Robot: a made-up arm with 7 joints.
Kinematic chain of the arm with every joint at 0, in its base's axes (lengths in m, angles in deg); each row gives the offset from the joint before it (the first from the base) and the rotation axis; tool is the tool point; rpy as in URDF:
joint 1: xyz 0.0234 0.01 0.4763 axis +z
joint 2: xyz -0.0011 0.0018 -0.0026 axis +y
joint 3: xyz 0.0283 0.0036 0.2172 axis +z
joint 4: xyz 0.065 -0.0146 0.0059 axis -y
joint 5: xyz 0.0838 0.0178 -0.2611 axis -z
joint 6: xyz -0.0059 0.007 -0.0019 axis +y
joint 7: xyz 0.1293 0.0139 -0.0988 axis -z
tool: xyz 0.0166 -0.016 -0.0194 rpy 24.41 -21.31 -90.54
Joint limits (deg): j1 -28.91..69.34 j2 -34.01..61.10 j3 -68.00..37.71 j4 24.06..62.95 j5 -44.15..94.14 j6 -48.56..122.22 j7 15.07..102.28
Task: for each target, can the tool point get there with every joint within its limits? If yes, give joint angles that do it. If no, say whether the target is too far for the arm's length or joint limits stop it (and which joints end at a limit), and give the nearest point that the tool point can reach.
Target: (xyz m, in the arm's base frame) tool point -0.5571 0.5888 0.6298
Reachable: no: too far | nearest point -0.2468 0.4215 0.6081 | short by 0.353 m
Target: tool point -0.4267 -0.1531 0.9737
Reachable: no: joint limits stop it (at a limit: joint 1, joint 2, joint 3, joint 4, joint 6, joint 7) | nearest point -0.2410 -0.2747 0.8165 | short by 0.272 m
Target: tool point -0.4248 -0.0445 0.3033
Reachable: no: joint limits stop it (at a limit: joint 1, joint 2, joint 3, joint 4, joint 7) | nearest point -0.2410 0.0771 0.2963 | short by 0.220 m
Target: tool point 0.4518 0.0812 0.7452
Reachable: yes | joints 22.95 -23.84 -13.60 53.28 -2.13 25.86 78.24
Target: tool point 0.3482 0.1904 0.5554
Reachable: yes | joints 53.80 -25.19 -24.15 46.09 -11.69 79.51 51.17
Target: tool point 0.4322 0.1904 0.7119
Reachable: yes | joints -6.09 -14.19 18.77 43.23 -27.77 -19.35 39.35
